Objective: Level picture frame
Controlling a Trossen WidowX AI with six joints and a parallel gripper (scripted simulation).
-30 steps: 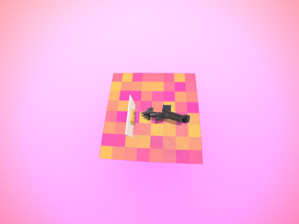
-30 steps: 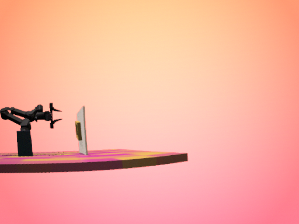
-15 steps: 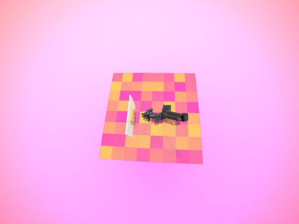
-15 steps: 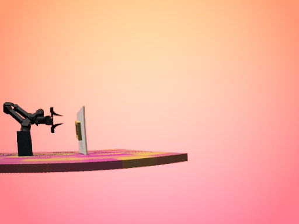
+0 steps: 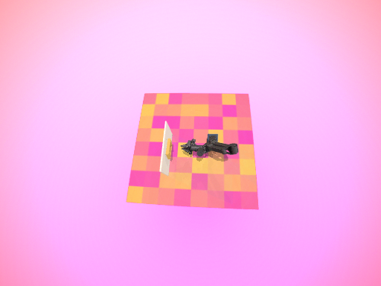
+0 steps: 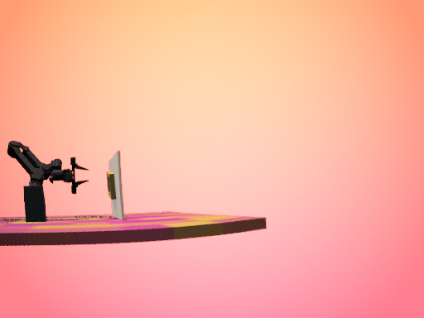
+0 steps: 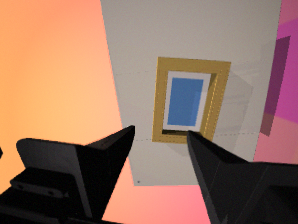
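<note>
Right now the gold picture frame is 130 mm ahead of my gripper tip and 50 mm below it. Also, from my gripper tip: wall panel 140 mm ahead, 70 mm below.
</note>
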